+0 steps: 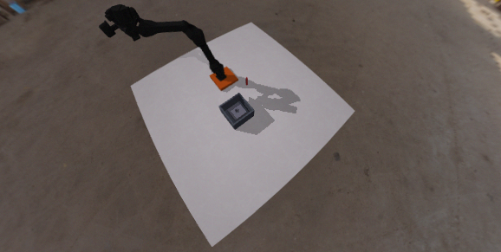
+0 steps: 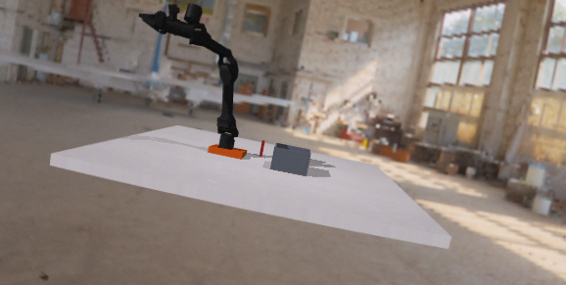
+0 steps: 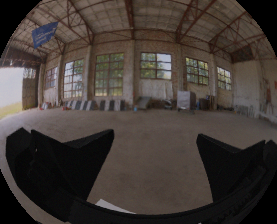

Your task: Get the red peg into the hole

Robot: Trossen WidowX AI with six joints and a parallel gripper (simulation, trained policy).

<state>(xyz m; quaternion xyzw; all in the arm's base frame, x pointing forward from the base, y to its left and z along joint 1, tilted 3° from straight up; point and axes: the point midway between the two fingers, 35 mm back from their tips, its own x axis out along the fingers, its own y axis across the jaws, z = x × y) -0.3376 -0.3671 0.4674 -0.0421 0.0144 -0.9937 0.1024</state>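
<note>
Right now my gripper tip is 540 mm short of the red peg, 460 mm to the right of it and 480 mm above it. Also, from my gripper tip: grey plate (680 mm ahead, 250 mm to the left, 470 mm below); then grey box (680 mm ahead, 250 mm to the left, 490 mm below).
</note>
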